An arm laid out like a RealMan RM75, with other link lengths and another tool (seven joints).
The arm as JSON. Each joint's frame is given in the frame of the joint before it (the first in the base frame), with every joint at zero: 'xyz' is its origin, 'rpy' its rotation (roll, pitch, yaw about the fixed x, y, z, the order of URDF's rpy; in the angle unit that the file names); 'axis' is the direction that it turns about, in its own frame. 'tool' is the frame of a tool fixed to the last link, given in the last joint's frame.
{
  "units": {
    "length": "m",
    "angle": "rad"
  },
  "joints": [
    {
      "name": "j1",
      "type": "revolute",
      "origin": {
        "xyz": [
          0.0,
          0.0,
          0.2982
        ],
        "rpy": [
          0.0,
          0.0,
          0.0
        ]
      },
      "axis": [
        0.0,
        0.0,
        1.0
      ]
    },
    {
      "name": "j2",
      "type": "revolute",
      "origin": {
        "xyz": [
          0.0,
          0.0,
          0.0
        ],
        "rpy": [
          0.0,
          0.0,
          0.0
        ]
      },
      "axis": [
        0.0,
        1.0,
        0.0
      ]
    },
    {
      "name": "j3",
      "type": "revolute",
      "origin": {
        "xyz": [
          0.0,
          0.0,
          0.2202
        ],
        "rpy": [
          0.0,
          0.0,
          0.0
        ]
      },
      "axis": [
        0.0,
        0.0,
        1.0
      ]
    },
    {
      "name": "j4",
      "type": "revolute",
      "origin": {
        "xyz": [
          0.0,
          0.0,
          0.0
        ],
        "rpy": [
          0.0,
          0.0,
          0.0
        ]
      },
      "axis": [
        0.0,
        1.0,
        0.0
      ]
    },
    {
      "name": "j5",
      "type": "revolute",
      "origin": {
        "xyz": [
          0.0,
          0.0,
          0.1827
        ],
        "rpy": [
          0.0,
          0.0,
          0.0
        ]
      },
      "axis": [
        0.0,
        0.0,
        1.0
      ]
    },
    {
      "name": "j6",
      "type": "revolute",
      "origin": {
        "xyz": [
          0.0,
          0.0,
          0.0
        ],
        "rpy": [
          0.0,
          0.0,
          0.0
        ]
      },
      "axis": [
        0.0,
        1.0,
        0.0
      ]
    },
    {
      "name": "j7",
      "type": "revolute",
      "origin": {
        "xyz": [
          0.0,
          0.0,
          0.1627
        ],
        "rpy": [
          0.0,
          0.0,
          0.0
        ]
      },
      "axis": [
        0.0,
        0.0,
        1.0
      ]
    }
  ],
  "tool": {
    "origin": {
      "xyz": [
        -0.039,
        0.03,
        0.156
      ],
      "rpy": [
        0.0,
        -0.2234,
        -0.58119
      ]
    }
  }
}
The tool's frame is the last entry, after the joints.
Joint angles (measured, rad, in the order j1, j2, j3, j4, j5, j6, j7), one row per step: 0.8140, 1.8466, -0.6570, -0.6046, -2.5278, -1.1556, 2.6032; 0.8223, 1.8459, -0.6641, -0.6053, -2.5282, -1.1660, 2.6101; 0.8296, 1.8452, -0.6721, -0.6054, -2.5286, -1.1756, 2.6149; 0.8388, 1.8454, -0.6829, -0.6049, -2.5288, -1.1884, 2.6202; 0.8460, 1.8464, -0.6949, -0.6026, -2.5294, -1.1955, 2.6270; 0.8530, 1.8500, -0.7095, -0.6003, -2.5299, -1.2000, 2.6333; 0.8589, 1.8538, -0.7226, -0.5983, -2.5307, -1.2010, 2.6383; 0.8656, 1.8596, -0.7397, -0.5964, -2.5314, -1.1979, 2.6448; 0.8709, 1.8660, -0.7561, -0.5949, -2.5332, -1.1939, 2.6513; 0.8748, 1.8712, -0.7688, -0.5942, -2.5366, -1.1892, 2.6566; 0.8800, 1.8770, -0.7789, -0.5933, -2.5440, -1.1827, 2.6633; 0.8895, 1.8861, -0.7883, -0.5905, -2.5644, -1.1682, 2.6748; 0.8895, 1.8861, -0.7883, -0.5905, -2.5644, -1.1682, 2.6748
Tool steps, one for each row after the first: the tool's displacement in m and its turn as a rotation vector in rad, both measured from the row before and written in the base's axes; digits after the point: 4 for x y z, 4 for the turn. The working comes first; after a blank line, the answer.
Tool pose at each row, in the base's axes (x y z in m, rotation vector in rad; the steps are taken from these numbers as rounded here): 0.2573, 0.5194, 0.0275, -2.2376, 0.9118, 0.2340; 0.2528, 0.5187, 0.0250, -2.2507, 0.9111, 0.2330; 0.2489, 0.5177, 0.0224, -2.2647, 0.9090, 0.2297; 0.2440, 0.5156, 0.0181, -2.2848, 0.9069, 0.2251; 0.2410, 0.5137, 0.0138, -2.3000, 0.9075, 0.2181; 0.2380, 0.5114, 0.0083, -2.3168, 0.9065, 0.2093; 0.2357, 0.5098, 0.0036, -2.3297, 0.9038, 0.2007; 0.2333, 0.5086, -0.0018, -2.3426, 0.8984, 0.1898; 0.2318, 0.5071, -0.0072, -2.3539, 0.8939, 0.1780; 0.2312, 0.5061, -0.0110, -2.3612, 0.8890, 0.1664; 0.2310, 0.5058, -0.0145, -2.3659, 0.8840, 0.1536; 0.2323, 0.5066, -0.0186, -2.3668, 0.8754, 0.1296; 0.2323, 0.5066, -0.0186, -2.3668, 0.8754, 0.1296

-0.0045, -0.0007, -0.0025, -0.0116, 0.0015, 0.0046; -0.0039, -0.0010, -0.0026, -0.0125, -0.0005, 0.0051; -0.0049, -0.0021, -0.0043, -0.0182, -0.0002, 0.0068; -0.0030, -0.0019, -0.0043, -0.0152, -0.0018, 0.0028; -0.0030, -0.0023, -0.0055, -0.0165, -0.0032, 0.0039; -0.0023, -0.0016, -0.0047, -0.0124, -0.0043, 0.0038; -0.0024, -0.0012, -0.0054, -0.0121, -0.0068, 0.0049; -0.0015, -0.0015, -0.0054, -0.0112, -0.0073, 0.0036; -0.0006, -0.0010, -0.0038, -0.0075, -0.0081, 0.0027; -0.0002, -0.0003, -0.0035, -0.0054, -0.0095, 0.0017; 0.0013, 0.0008, -0.0041, -0.0033, -0.0191, 0.0004; 0.0000, 0.0000, 0.0000, 0.0000, 0.0000, 0.0000
